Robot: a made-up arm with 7 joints. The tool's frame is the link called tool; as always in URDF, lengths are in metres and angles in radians. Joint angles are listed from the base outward. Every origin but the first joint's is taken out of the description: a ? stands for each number. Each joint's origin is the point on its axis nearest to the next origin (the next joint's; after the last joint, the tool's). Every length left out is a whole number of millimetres.
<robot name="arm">
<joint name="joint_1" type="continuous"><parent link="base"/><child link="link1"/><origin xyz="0 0.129 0" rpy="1.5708 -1.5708 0"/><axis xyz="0 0 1"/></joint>
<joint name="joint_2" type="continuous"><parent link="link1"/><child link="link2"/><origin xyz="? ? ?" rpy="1.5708 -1.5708 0"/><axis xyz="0 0 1"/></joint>
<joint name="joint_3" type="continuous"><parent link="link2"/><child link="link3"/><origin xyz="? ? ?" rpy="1.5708 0 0"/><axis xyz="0 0 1"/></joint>
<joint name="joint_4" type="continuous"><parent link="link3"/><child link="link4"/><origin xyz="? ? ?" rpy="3.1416 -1.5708 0"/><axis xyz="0 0 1"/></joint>
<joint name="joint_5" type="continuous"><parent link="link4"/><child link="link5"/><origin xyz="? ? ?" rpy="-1.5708 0 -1.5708"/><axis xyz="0 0 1"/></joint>
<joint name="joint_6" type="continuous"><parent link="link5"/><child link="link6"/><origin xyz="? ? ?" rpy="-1.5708 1.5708 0"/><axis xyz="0 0 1"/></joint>
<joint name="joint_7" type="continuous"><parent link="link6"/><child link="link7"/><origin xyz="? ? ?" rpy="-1.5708 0 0"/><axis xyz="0 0 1"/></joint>
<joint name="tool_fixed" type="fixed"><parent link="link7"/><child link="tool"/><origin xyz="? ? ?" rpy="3.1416 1.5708 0"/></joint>
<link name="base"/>
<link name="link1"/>
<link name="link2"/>
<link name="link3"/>
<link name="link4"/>
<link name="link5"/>
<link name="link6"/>
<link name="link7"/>
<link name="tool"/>
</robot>
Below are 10 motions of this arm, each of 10 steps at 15 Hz.
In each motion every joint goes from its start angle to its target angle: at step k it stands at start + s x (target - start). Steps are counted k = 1, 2, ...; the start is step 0. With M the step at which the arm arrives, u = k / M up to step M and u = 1 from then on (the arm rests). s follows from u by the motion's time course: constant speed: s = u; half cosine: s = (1 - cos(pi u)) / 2; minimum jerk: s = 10 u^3 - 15 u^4 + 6 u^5.
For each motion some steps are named. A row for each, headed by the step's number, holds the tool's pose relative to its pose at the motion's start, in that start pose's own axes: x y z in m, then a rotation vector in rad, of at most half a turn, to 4 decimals.
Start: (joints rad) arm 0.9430 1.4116 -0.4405 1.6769 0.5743 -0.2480 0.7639
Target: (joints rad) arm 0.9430 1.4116 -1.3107 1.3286 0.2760 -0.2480 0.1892
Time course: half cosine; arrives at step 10
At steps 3, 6, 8, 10:
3: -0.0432 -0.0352 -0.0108 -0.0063 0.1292 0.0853
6: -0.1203 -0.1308 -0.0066 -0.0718 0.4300 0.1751
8: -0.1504 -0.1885 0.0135 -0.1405 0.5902 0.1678
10: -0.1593 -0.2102 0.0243 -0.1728 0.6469 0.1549

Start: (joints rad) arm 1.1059 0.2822 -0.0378 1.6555 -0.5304 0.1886 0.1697
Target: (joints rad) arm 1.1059 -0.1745 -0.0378 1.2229 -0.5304 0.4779 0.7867
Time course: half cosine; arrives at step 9
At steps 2, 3, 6, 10:
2: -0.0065 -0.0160 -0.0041 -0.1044 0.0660 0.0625
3: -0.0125 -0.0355 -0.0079 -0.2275 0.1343 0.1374
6: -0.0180 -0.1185 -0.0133 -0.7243 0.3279 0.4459
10: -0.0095 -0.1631 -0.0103 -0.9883 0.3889 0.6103

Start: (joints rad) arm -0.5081 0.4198 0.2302 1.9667 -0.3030 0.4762 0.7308
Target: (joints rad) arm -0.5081 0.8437 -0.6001 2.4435 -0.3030 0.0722 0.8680
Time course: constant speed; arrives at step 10
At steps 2, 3, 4, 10:
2: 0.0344 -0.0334 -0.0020 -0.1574 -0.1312 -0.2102
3: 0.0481 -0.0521 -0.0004 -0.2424 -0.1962 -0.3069
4: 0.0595 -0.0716 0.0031 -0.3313 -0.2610 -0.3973
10: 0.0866 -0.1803 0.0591 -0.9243 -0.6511 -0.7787

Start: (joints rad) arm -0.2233 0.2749 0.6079 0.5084 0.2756 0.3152 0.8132
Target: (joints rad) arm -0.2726 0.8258 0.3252 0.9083 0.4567 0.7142 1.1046
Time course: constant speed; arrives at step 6
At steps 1, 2, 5, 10:
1: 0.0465 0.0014 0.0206 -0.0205 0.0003 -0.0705
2: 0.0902 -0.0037 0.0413 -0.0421 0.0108 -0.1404
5: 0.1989 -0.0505 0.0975 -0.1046 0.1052 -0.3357
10: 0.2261 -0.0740 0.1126 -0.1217 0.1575 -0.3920

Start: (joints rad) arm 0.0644 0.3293 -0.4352 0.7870 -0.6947 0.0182 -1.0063
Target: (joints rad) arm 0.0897 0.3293 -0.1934 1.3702 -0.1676 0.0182 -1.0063
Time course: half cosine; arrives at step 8
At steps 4, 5, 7, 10:
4: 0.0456 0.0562 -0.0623 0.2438 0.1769 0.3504
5: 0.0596 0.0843 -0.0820 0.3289 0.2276 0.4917
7: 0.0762 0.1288 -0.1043 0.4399 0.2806 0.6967
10: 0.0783 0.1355 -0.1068 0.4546 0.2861 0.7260

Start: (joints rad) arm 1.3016 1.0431 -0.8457 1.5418 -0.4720 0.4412 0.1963
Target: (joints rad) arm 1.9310 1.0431 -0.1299 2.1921 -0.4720 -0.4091 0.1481
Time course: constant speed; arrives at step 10
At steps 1, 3, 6, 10:
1: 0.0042 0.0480 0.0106 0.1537 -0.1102 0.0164
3: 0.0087 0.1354 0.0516 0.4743 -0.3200 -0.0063
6: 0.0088 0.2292 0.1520 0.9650 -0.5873 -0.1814
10: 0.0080 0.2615 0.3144 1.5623 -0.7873 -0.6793

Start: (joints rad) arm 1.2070 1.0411 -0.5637 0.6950 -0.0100 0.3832 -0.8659
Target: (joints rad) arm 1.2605 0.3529 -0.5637 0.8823 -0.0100 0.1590 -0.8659
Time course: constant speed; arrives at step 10
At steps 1, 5, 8, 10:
1: 0.0241 -0.0112 0.0211 -0.0515 -0.0348 0.0764
5: 0.1211 -0.0298 0.1112 -0.2480 -0.1603 0.3951
8: 0.1902 -0.0164 0.1809 -0.3855 -0.2388 0.6464
10: 0.2322 0.0048 0.2261 -0.4729 -0.2829 0.8191

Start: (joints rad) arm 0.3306 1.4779 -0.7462 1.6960 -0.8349 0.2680 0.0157
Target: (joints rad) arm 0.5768 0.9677 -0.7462 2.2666 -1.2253 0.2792 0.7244
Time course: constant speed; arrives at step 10
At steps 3, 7, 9, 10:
3: 0.0485 0.0661 0.0021 0.0650 -0.1064 0.0331
7: 0.0890 0.1583 0.0364 0.1931 -0.1922 0.0436
9: 0.0992 0.1996 0.0662 0.2694 -0.2092 0.0455
10: 0.1021 0.2178 0.0839 0.3095 -0.2117 0.0478

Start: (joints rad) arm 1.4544 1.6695 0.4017 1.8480 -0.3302 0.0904 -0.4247
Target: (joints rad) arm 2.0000 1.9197 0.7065 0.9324 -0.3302 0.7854 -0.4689
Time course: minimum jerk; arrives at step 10
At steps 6, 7, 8, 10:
6: -0.2013 0.1711 0.0134 0.4435 1.0800 -0.5510
7: -0.2325 0.2176 0.0441 0.5535 1.3499 -0.6045
8: -0.2495 0.2475 0.0704 0.6261 1.5380 -0.6224
10: -0.2573 0.2630 0.0866 0.6647 1.6429 -0.6254

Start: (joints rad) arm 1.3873 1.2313 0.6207 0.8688 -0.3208 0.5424 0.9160
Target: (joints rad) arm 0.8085 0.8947 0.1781 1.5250 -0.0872 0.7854 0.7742
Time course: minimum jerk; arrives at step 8
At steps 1, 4, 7, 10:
1: 0.0013 -0.0041 -0.0022 -0.0054 0.0047 -0.0100
4: 0.0050 -0.1475 -0.0557 -0.2339 0.1329 -0.2775
7: -0.0493 -0.3026 -0.0556 -0.5733 0.2559 -0.4481
10: -0.0517 -0.3074 -0.0543 -0.5861 0.2601 -0.4516

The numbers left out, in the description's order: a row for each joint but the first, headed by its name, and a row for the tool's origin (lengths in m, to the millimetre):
joint_2: 0 0 0
joint_3: 0 0.213 0
joint_4: 0 0 0
joint_5: -0.295 0 0
joint_6: 0 0 0
joint_7: 0 0 0
tool: 0 0 0

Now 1 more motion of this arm.
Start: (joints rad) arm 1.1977 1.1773 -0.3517 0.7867 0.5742 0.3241 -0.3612
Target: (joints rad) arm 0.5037 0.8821 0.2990 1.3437 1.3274 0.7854 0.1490
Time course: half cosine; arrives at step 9
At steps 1, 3, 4, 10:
1: -0.0003 -0.0048 0.0026 -0.0377 0.0161 0.0207
3: -0.0050 -0.0343 0.0224 -0.3156 0.1356 0.1723
4: -0.0109 -0.0494 0.0376 -0.5219 0.2234 0.2876
10: -0.0418 -0.0575 0.0882 -1.2230 0.4763 0.7350

